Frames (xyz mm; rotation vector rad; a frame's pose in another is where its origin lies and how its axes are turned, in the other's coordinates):
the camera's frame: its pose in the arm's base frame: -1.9 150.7 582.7 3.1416 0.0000 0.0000
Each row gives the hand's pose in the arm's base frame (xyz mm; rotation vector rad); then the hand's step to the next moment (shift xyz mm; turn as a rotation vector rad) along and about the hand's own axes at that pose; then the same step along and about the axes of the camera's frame.
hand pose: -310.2 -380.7 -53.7 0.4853 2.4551 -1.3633
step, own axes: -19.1 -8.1 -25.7 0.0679 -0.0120 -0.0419
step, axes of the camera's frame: 11.5 -15.1 -27.0 -0.0700 -0.0401 -0.0028
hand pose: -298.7 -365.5 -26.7 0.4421 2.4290 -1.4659
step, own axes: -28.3 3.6 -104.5 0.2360 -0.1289 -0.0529
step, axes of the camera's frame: 19.9 -91.1 -55.1 -0.2708 -0.0183 -0.0382
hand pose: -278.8 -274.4 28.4 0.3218 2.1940 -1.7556
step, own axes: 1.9 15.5 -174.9 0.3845 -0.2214 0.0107
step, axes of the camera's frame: -13.8 -173.9 -20.2 -0.4355 0.0671 -0.0532
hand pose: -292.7 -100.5 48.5 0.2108 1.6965 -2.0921
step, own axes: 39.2 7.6 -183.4 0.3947 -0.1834 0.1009
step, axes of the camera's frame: -59.7 -165.5 65.3 -0.4148 0.1619 -0.0368
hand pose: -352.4 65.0 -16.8 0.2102 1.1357 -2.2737
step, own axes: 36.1 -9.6 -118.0 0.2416 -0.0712 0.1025
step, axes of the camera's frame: -48.4 -80.1 81.0 -0.2261 0.1498 -0.0200
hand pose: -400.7 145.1 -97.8 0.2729 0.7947 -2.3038
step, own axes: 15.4 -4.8 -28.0 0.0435 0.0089 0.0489
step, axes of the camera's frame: -15.3 -11.7 26.0 -0.0257 0.0583 -0.0175
